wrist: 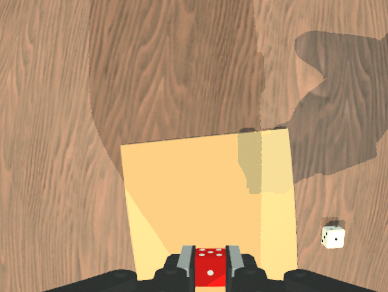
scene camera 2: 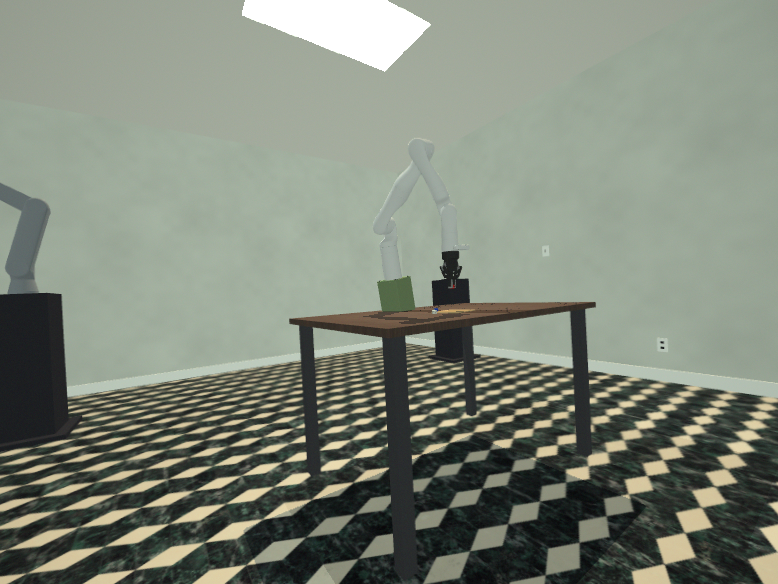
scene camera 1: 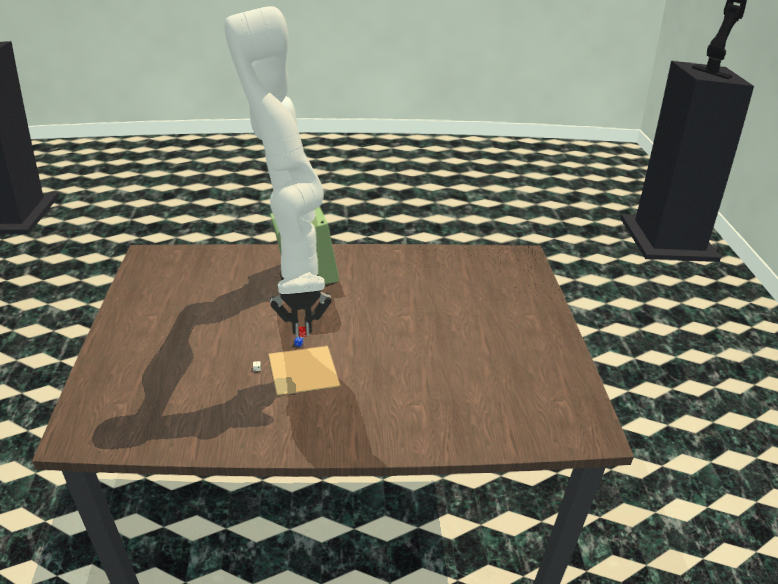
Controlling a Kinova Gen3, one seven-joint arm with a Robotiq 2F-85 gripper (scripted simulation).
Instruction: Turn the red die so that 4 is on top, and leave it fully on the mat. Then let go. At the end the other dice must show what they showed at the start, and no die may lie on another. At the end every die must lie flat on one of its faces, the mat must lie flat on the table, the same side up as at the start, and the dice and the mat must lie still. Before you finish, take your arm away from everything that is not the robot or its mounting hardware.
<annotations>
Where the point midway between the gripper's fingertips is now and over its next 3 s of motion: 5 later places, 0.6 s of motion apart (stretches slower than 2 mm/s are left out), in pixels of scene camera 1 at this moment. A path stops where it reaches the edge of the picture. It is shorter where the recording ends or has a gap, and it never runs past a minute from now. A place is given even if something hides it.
My gripper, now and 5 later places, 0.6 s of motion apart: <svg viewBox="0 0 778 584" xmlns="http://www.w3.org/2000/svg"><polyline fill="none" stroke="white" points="302,334 300,335 301,353 302,367 303,367 303,368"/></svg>
</annotations>
